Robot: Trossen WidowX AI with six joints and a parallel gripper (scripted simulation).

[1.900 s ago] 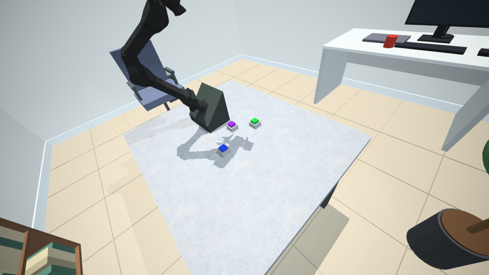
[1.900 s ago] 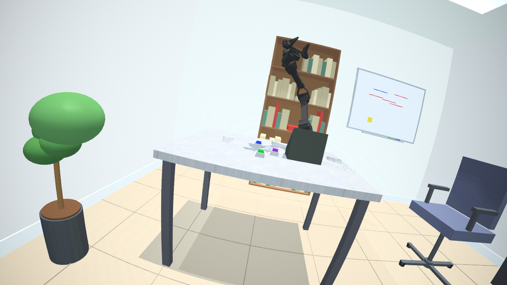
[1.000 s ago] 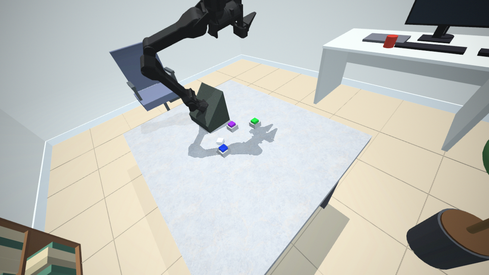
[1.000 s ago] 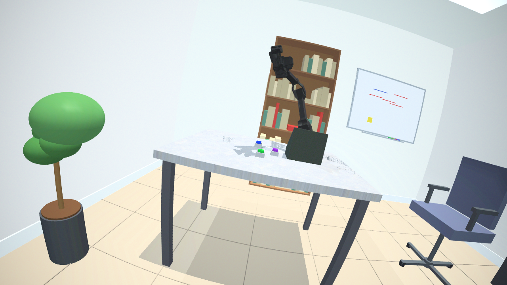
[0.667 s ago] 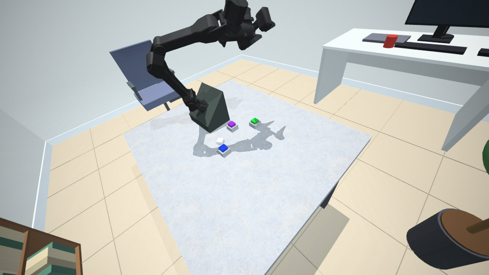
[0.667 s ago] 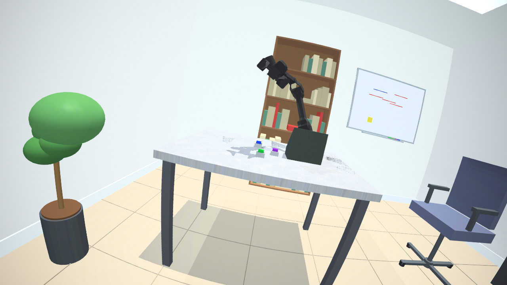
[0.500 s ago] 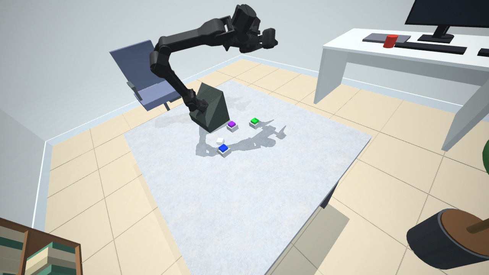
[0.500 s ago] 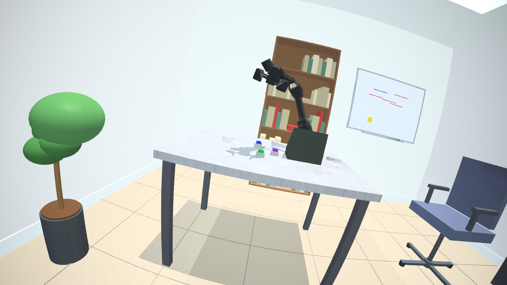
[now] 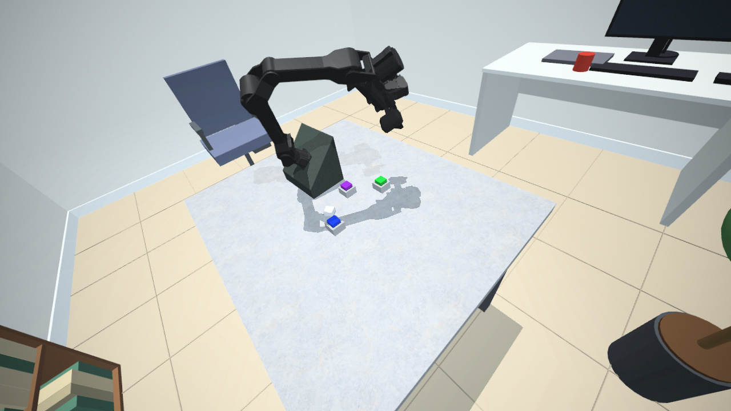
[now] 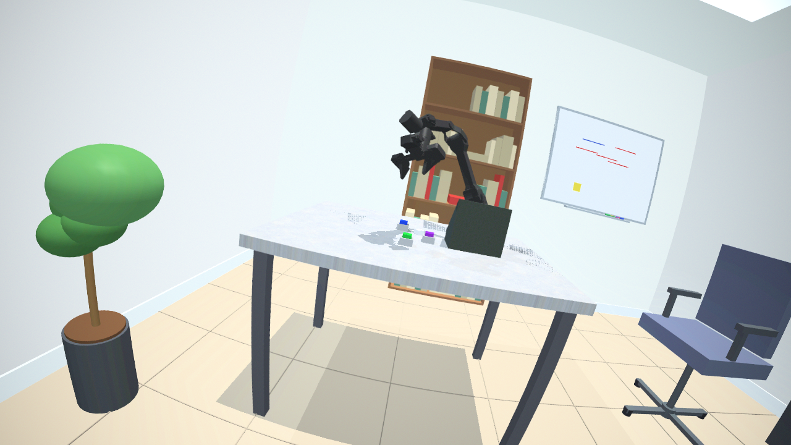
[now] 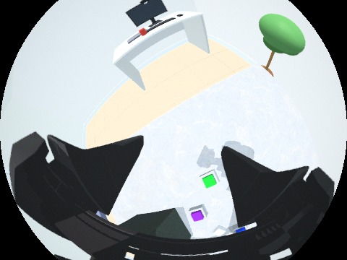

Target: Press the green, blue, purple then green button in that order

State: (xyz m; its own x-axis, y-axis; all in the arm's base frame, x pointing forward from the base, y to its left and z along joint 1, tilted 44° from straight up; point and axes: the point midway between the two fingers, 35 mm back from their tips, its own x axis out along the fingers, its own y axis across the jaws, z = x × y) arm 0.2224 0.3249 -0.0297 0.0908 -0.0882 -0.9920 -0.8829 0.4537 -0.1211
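Now: the green button 21 cm below my gripper tip, 9 cm to the right of it and 1 cm behind it. From my gripper tip the other things lie so: purple button: 21 cm below, 20 cm to the right, 8 cm behind; then blue button: 33 cm to the right, 21 cm below, 5 cm ahead.
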